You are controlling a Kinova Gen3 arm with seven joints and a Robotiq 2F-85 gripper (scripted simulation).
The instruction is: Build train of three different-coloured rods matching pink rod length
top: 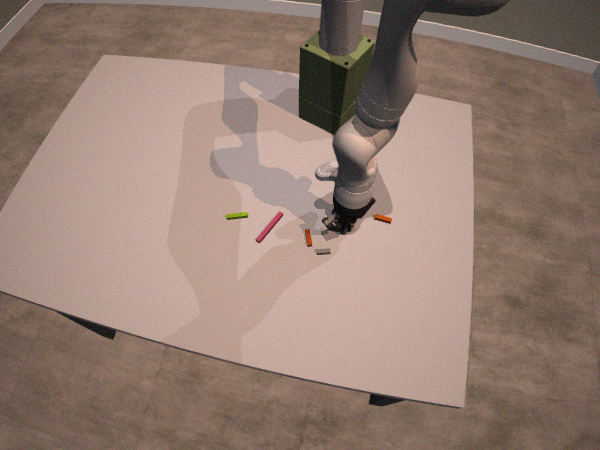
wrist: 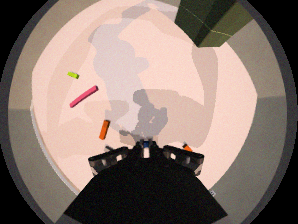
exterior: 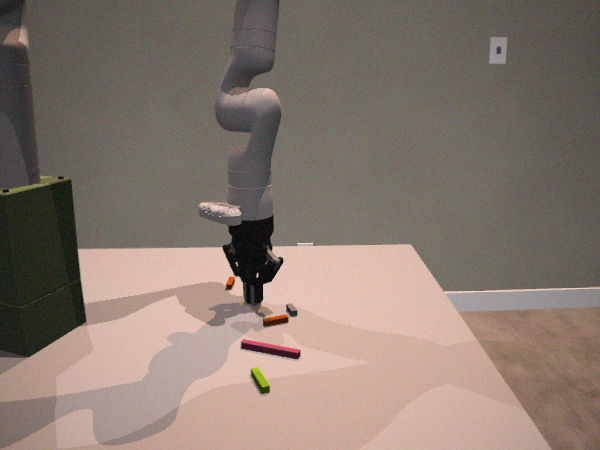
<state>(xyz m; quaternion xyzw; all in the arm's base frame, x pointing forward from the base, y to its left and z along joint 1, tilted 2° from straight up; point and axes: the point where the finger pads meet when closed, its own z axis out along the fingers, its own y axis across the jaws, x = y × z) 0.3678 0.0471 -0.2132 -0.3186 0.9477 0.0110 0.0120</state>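
Right now the blue rod is 1 cm below my hand. Round my hand: grey rod 6 cm ahead, 5 cm to the right, 2 cm below; then pink rod 1 cm ahead, 17 cm to the right, 2 cm below; then lime rod 2 cm behind, 25 cm to the right, 2 cm below.
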